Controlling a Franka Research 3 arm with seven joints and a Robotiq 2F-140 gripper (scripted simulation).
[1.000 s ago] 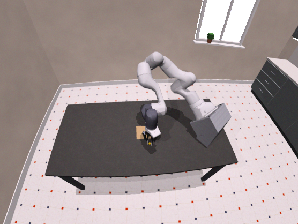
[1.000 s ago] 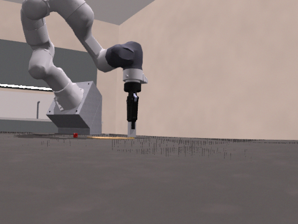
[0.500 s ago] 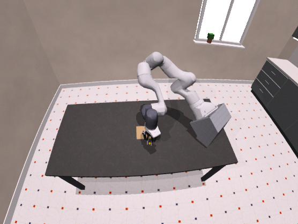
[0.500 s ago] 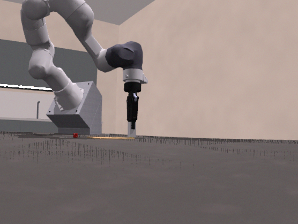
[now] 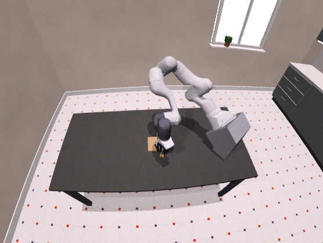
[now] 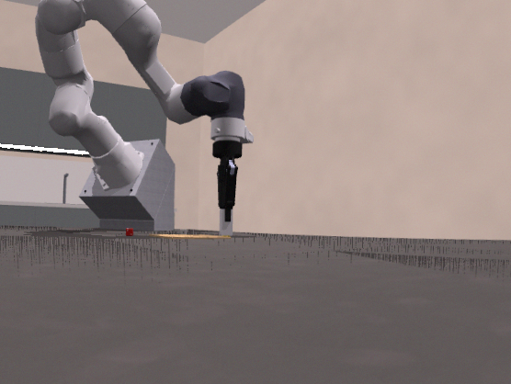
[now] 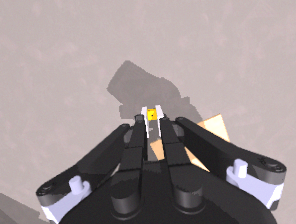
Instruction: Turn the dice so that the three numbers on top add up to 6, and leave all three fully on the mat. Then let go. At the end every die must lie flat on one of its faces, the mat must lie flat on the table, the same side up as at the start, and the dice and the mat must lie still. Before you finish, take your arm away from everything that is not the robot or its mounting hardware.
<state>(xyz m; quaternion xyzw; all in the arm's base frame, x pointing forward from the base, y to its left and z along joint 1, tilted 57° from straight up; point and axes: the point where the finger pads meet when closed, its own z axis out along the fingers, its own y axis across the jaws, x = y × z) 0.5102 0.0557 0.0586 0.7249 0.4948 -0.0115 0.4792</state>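
My gripper is now 3 cm above the yellow die. The rest, counted from my hand: tan mat 13 cm to the right, 3 cm below; then red die 11 cm behind, 22 cm to the right, 3 cm below; then white die 9 cm behind, 6 cm to the right, 3 cm below.
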